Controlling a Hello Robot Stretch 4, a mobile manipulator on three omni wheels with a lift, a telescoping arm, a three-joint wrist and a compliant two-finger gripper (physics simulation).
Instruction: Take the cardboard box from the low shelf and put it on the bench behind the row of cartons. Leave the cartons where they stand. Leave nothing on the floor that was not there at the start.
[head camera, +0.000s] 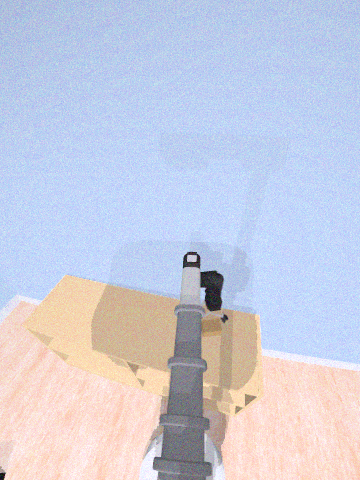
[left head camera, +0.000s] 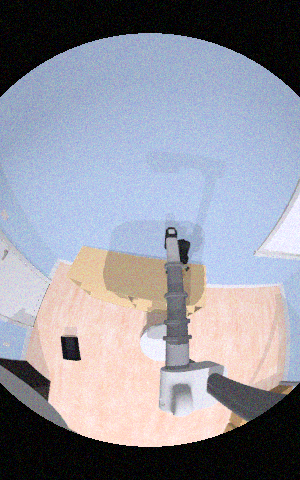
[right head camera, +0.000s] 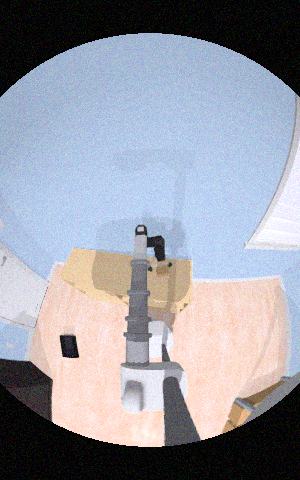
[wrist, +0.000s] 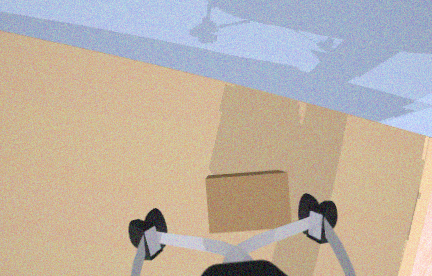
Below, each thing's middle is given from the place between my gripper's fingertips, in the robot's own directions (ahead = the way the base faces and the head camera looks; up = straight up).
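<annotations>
There is the small cardboard box (wrist: 249, 201), and my hand is 7 cm above it, 2 cm to the left of it and 1 cm short of it.
</annotations>
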